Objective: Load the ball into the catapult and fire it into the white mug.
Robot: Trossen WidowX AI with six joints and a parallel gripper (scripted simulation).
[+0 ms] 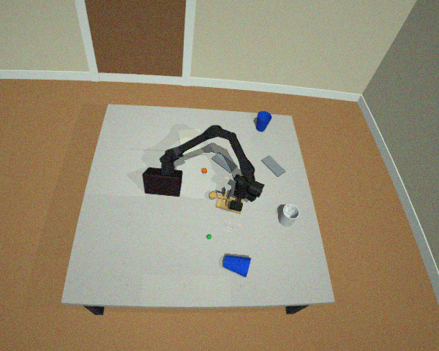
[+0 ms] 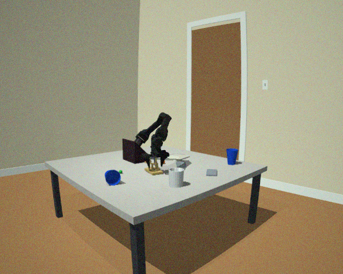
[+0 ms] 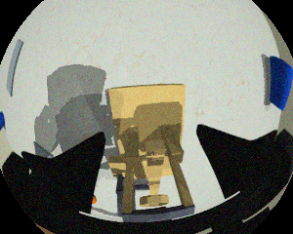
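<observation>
Right now my gripper tip is 23 cm to the right of the orange ball, 15 cm past it and 3 cm above it. Also, from my gripper tip: green ball 18 cm to the right, 16 cm behind, 3 cm below; then white mug 27 cm ahead, 10 cm to the right, 1 cm below; then wooden catapult 6 cm behind, 4 cm to the left, 1 cm above.
</observation>
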